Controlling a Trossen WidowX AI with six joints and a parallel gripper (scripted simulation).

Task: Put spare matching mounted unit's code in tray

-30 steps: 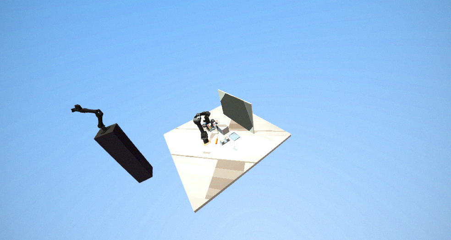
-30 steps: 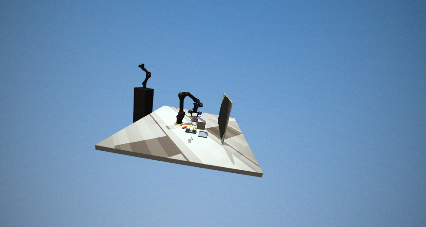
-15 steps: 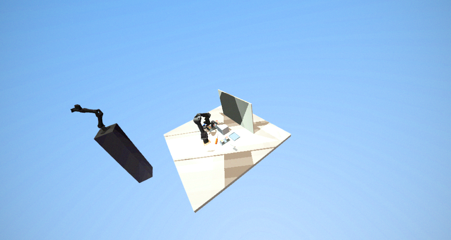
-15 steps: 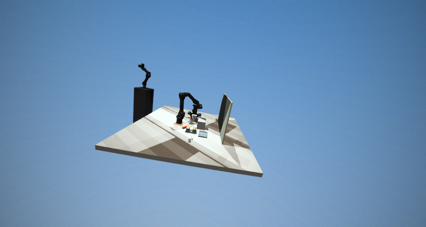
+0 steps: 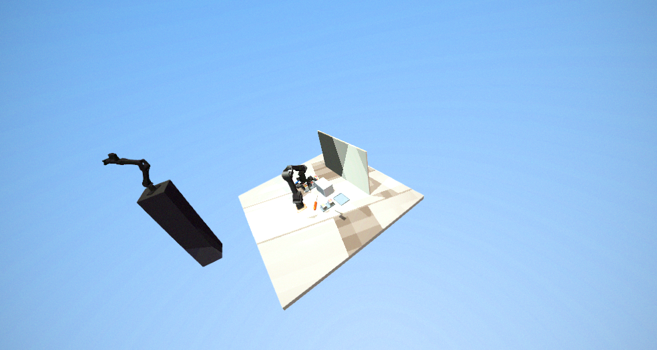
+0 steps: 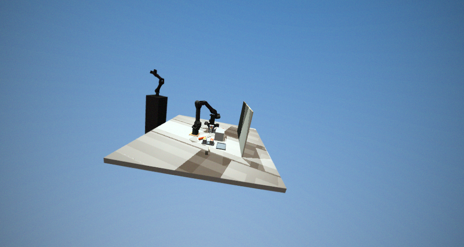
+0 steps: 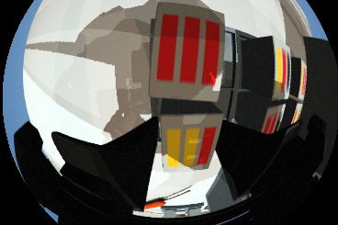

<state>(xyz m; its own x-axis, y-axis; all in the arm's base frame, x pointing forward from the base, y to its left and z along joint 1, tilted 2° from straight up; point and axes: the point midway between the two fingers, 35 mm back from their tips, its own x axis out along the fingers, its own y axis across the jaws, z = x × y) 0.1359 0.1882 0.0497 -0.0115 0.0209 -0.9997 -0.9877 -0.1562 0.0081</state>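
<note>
My gripper tip is now 33 cm to the left of the flat tray, 22 cm short of it and 1 cm above it. The rest, counted from my gripper tip: grey mounted unit 14 cm ahead, 12 cm to the right, 3 cm above; thin blue bar 20 cm to the left, 1 cm below, 1 cm behind; spare 2 cm above.
</note>
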